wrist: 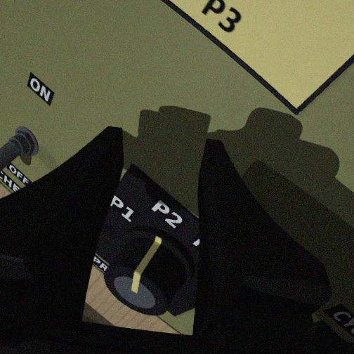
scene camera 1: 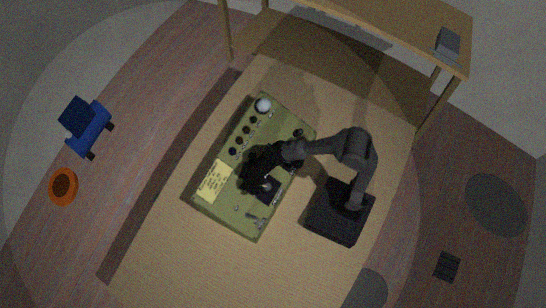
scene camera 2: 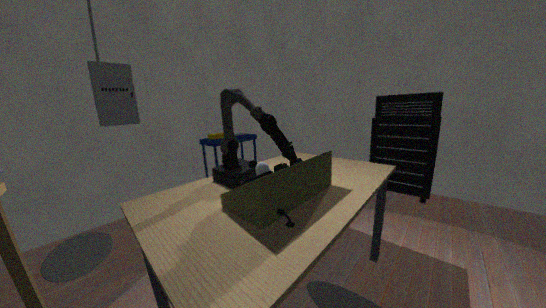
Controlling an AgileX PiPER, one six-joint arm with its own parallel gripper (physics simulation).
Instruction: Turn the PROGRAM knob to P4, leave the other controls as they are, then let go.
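Note:
The PROGRAM knob (scene camera 1: 269,187) (wrist: 145,275) is black with a grey cap and a yellow pointer line. In the wrist view the pointer points at the P2 label (wrist: 167,214); P1 is partly covered and P3 is almost hidden by the fingers. P4 does not show there. The knob is on a green control panel (scene camera 1: 227,212) (scene camera 2: 280,187). My gripper (scene camera 1: 251,184) (scene camera 2: 296,161) (wrist: 162,151) is partly open over the panel. In the wrist view the knob appears in the gap between the fingers, which stand wider than its cap; contact is not visible.
A toggle switch (scene camera 1: 256,219) (wrist: 20,145) stands beside the knob, below the ON label (wrist: 40,89). A yellow note (scene camera 1: 214,181) (wrist: 300,45), several small dark lamps and a white dome (scene camera 1: 263,104) are on the panel. A wooden shelf (scene camera 1: 415,25) stands behind.

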